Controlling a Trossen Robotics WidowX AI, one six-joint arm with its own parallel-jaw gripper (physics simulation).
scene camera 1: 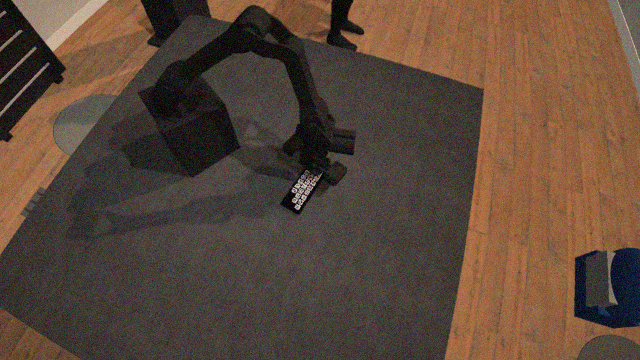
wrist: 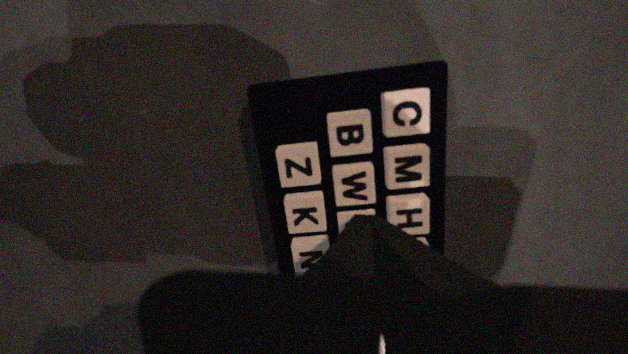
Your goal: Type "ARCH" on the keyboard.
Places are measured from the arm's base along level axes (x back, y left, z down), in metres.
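Pixels of known places: gripper, fingertip midpoint: (scene camera 1: 314,173) (wrist: 364,226); arm's base, origin of the base link: (scene camera 1: 174,111).
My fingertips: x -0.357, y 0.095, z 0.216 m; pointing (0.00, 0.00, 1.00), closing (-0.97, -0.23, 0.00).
Observation:
Ahead of a thing's pixels: the offset from my fingertips to its top centre. Level surfaces: height alone.
A black keyboard {dy -0.039, dx +0.007, dz -0.004 m} (scene camera 1: 289,204) (wrist: 310,100) with white letter keys lies on the dark mat, under the arm's end. In the wrist view the C key {dy +0.037, dx -0.018, dz -0.004 m} (wrist: 406,112), M key {dy +0.020, dx -0.017, dz -0.004 m} (wrist: 407,166) and H key {dy +0.003, dx -0.015, dz -0.004 m} (wrist: 409,215) run down its right column. B and W keys stand in the middle column, and Z, K and a partly covered N in the left. My gripper (wrist: 364,226) is shut with nothing between its fingers. Its tips cover most of the key below W. The A and R keys cannot be made out. Whether the tips touch a key cannot be told.
The dark mat {dz +0.012 m} (scene camera 1: 380,260) lies on a wooden floor. The arm's black box base (scene camera 1: 200,140) stands at the upper left of the mat. A person's dark legs (scene camera 1: 341,20) stand beyond its top edge. A blue object (scene camera 1: 625,285) is at the right, and a dark slatted unit at the upper left.

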